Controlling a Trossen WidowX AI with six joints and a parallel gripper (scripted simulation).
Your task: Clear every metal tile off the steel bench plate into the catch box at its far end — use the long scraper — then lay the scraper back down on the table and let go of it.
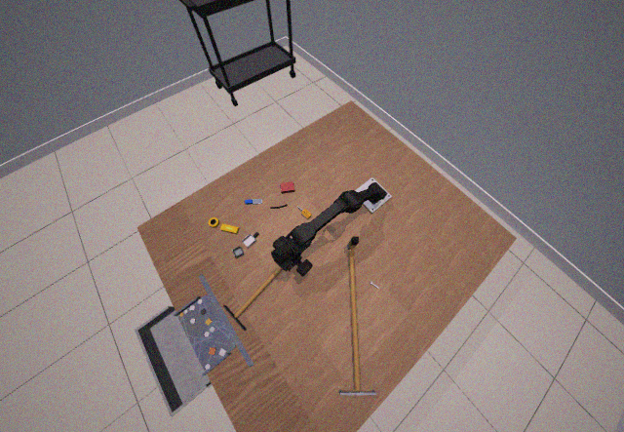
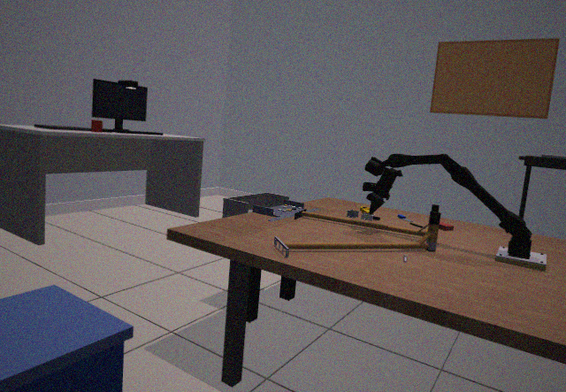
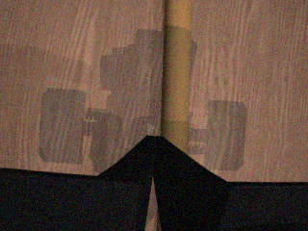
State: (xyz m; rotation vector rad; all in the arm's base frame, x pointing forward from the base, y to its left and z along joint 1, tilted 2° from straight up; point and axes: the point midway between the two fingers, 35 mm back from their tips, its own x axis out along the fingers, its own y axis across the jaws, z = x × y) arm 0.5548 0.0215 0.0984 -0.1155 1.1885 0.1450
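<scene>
The long scraper lies 30 mm ahead of my gripper tip, 10 mm to the right of it and 10 mm below it. From my gripper tip the other things lie so: scoop: 220 mm to the right, 80 mm ahead, 60 mm below; grey box: 200 mm to the right, 170 mm ahead, 60 mm below; yellow ribbed bit: 220 mm behind, 170 mm to the right, 50 mm below.
</scene>
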